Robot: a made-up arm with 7 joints. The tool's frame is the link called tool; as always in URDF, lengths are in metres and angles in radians.
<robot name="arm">
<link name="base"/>
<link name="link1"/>
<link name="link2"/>
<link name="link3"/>
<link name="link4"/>
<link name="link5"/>
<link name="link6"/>
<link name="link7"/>
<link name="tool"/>
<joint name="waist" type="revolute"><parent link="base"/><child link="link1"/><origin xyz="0 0.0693 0" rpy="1.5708 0 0"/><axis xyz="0 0 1"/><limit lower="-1.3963" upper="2"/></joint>
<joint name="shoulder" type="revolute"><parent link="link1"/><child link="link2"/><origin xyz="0 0 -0.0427" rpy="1.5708 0 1.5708"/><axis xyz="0 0 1"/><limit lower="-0.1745" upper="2"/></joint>
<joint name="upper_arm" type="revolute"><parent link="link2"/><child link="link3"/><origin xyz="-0.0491 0 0" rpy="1.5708 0 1.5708"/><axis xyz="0 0 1"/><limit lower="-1.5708" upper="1.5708"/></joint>
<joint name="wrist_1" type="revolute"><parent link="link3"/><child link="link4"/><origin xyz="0 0 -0.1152" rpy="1.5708 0 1.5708"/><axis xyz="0 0 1"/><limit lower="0" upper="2.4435"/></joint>
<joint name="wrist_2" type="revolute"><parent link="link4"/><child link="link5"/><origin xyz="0 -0.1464 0" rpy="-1.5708 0 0"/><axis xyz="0 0 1"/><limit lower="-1.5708" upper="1.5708"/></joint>
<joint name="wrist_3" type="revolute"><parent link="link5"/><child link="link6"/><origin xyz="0 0 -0.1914" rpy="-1.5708 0 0"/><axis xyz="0 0 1"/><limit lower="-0.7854" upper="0.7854"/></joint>
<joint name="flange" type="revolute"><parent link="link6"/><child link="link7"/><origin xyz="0 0 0" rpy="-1.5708 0 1.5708"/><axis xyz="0 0 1"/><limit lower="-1.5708" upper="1.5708"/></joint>
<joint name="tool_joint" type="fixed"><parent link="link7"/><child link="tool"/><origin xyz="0 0 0" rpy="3.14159 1.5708 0"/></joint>
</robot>
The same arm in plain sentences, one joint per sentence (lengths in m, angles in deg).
The arm has seven revolute joints in a row. What follows holds with every joint at zero, and every direction is one of the base frame's.
Joint 1 lies 0.0693 m along +y from the base frame's origin and rotates about -y, from -80.00 to 114.59 deg.
Joint 2 lies 0.0427 m along +y from joint 1 and rotates about +x, from -10.00 to 114.59 deg.
Joint 3 lies 0.0491 m along -z from joint 2 and rotates about +z, from -90.00 to 90.00 deg.
Joint 4 lies 0.1152 m along -z from joint 3 and rotates about -y, from 0.00 to 140.00 deg.
Joint 5 lies 0.1464 m along -z from joint 4 and rotates about +z, from -90.00 to 90.00 deg.
Joint 6 lies 0.1914 m along -z from joint 5 and rotates about +y, from -45.00 to 45.00 deg.
Joint 7 lies at the same point as joint 6 and rotates about -x, from -90.00 to 90.00 deg.
The tool frame, which is the frame that the pose is given for, lies at the same point as joint 7; its axes are the base frame's turned by roll 0.00, pitch 0.00 and yaw 0.00 deg (as in URDF: about the fixed x, then y, then z).

